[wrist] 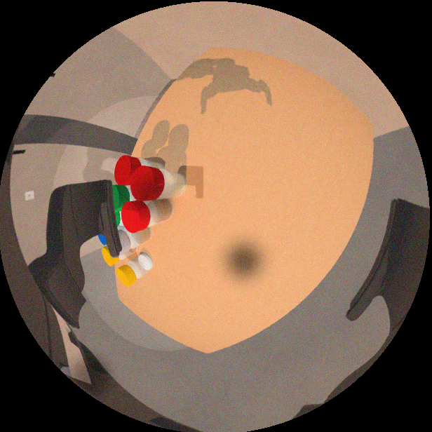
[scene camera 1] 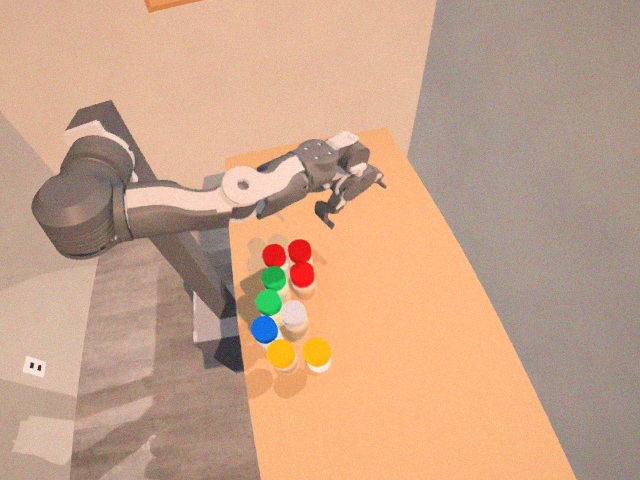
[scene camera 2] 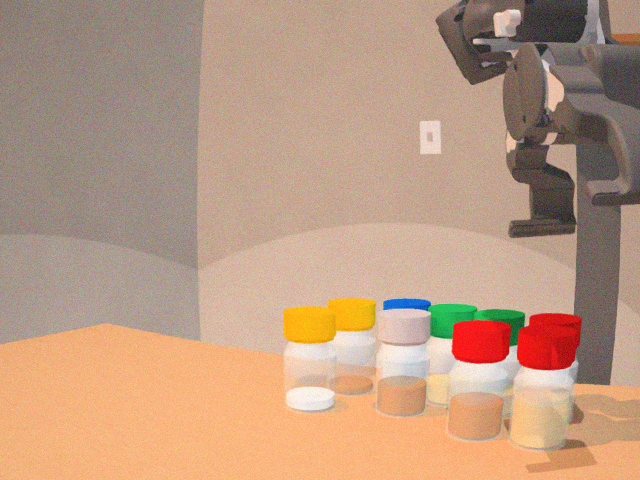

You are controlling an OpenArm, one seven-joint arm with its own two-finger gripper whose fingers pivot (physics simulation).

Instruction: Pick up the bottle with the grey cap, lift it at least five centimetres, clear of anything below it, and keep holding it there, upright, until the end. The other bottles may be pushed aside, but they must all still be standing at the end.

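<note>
The bottle with the grey cap [scene camera 1: 294, 314] [scene camera 2: 402, 356] [wrist: 126, 242] stands upright on the table, with brown contents in its lower part. A green-capped bottle [scene camera 1: 268, 302] and the blue-capped bottle [scene camera 1: 264, 329] stand close on its robot side. A yellow-capped bottle [scene camera 1: 317, 352] [scene camera 2: 310, 356] [wrist: 126, 275] stands on one side of it and a red-capped bottle [scene camera 1: 302, 274] [scene camera 2: 475, 382] [wrist: 136, 216] on the other. My gripper [scene camera 1: 356, 205] [scene camera 2: 555, 213] [wrist: 212, 243] is wide open and empty, above the table beyond the red-capped end of the group. One finger partly hides the bottles in the wrist view.
Two more red-capped bottles [scene camera 1: 273, 255] [scene camera 1: 299, 251], a second green-capped bottle [scene camera 1: 273, 278] and a second yellow-capped bottle [scene camera 1: 280, 353] stand upright in the group. The group is near the robot-side edge of the table [scene camera 1: 392, 330]. The robot's post [scene camera 1: 178, 258] is beyond that edge.
</note>
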